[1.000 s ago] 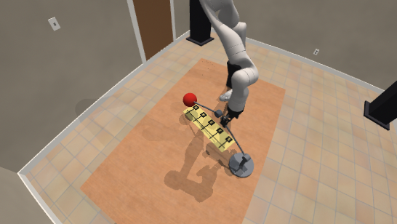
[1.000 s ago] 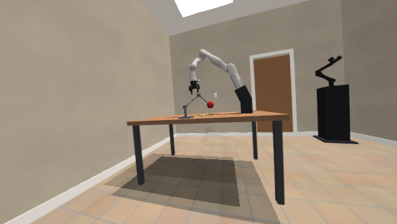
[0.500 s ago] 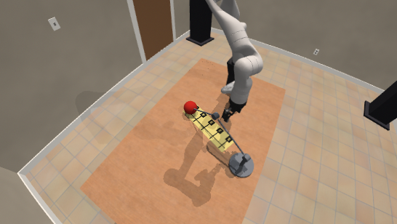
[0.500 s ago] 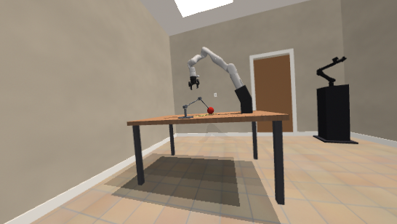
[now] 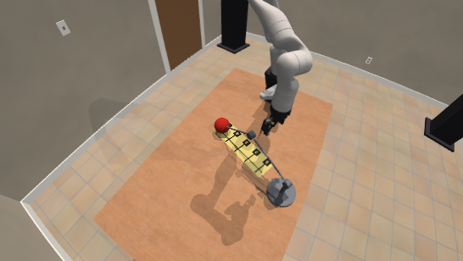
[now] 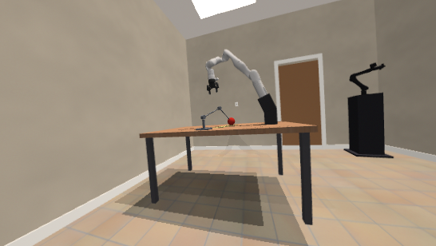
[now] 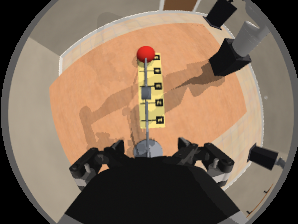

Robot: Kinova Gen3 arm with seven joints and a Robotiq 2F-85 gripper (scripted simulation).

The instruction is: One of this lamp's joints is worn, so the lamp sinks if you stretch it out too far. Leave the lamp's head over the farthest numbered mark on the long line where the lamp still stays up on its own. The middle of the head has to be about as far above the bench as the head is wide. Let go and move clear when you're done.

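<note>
Now: the yellow numbered strip 50 mm behind my hand, 180 mm to the right of it and 380 mm below it. The rest, counted from my hand: grey round base 40 mm ahead, 170 mm to the left, 350 mm below.
</note>
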